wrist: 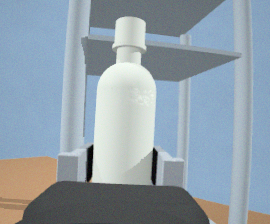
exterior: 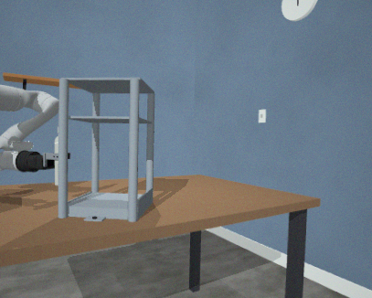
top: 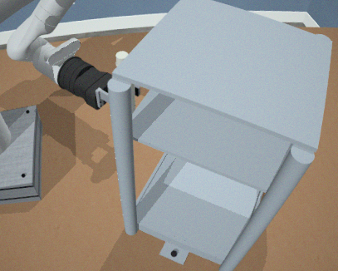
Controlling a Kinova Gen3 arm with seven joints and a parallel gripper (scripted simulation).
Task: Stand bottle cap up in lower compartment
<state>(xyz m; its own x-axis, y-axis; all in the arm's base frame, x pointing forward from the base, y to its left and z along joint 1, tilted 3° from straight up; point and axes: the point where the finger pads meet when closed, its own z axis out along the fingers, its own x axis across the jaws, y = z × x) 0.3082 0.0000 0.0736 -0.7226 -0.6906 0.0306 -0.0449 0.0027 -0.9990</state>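
The shelving unit lies 13 cm ahead of my hand, 18 cm to the right of it and 4 cm above it.
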